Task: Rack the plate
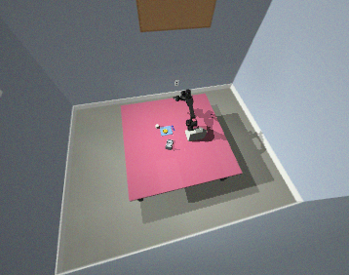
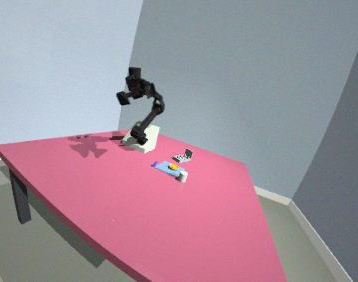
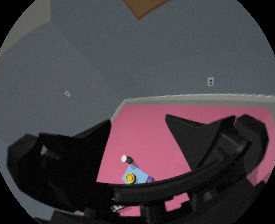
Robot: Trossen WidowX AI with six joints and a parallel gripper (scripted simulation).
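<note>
The yellow plate is 140 mm ahead of my gripper tip, 260 mm to the left of it and 350 mm below it. The rest, counted from my gripper tip: white cup (240 mm ahead, 180 mm to the left, 340 mm below); then blue spoon (30 mm ahead, 200 mm to the left, 360 mm below); then light blue mat (120 mm ahead, 240 mm to the left, 360 mm below).
</note>
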